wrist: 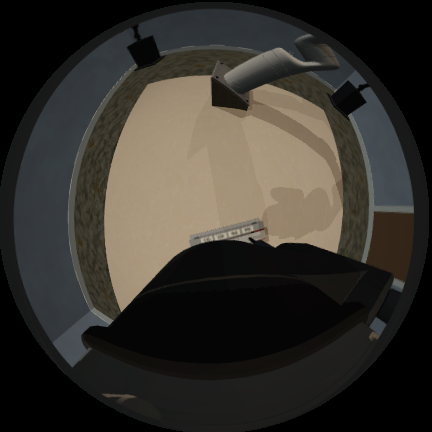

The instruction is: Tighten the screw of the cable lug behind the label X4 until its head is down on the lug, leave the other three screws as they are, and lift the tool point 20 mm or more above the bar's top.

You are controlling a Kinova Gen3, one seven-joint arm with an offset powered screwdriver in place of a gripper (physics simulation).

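Seen in the pictures: hand, tool point: (249,238); arm's base, link origin: (234,83).
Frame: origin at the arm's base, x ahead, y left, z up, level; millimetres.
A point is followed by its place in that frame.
The grey terminal bar (194,237) @[x 485, y -10, z -64 mm] lies on the table at the lower middle of the wrist view, slightly tilted. Its white labels stand in a row; their print is upside down and too small to read surely. The rightmost label (247,229) @[x 434, y 108, z -33 mm] is near a thin dark red line on the bar. My screwdriver (251,239) @[x 451, y 115, z -9 mm] shows as a short dark tip at the bar's right part, just below the rightmost label in the view. Its black housing hides the bar's lower left part. The screws and lugs cannot be made out, nor whether the tip touches one. The tool has no fingers.
The arm's wedge-shaped base (223,94) @[x 59, y -23, z -17 mm] stands at the far edge of the tan table (150,165) @[x 317, y -188, z -76 mm], with the grey arm link (260,67) @[x 35, y 60, z 102 mm] rising from it. Black box-like stands (144,51) (348,98) are beyond the table. Arm shadows fall across the table.
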